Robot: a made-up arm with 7 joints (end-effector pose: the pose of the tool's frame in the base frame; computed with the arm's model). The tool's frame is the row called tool. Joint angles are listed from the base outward.
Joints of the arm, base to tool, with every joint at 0 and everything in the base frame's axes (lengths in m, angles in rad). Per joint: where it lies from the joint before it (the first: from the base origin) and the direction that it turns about. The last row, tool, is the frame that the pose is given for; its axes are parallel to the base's.
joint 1: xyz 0 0.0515 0 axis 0 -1 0
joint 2: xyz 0 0.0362 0 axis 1 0 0
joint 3: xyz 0 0 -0.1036 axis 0 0 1
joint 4: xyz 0 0 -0.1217 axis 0 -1 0
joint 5: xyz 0 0 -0.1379 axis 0 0 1
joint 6: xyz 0 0 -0.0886 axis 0 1 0
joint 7: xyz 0 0 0 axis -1 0 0
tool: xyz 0 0 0
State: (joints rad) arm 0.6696 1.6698 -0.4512 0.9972 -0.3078 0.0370 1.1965
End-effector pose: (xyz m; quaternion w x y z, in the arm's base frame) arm 0.1641 0.4424 0.0685 0.8485 0.3216 -0.0204 -0.4198
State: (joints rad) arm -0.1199 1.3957 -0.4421 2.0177 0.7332 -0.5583 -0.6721
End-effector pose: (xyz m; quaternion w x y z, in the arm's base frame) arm 0.1703 0.1979 -0.1296 0.5786 0.0428 -0.8079 -0.1034
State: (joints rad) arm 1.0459 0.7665 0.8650 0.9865 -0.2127 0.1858 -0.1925
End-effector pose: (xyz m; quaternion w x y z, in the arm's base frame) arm 0.1934 0.4342 0.0296 0.3817 0.4138 -0.6815 0.4677
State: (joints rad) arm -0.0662 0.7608 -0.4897 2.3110 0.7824 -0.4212 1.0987
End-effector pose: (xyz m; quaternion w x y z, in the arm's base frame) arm 0.1402 0.0807 -0.1163 0.1661 -0.5692 -0.6124 -0.5229
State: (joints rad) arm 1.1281 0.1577 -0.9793 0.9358 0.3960 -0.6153 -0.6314
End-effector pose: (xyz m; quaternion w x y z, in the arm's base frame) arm 0.3860 -0.0053 -0.0705 0.3402 -0.0352 -0.9389 -0.0398
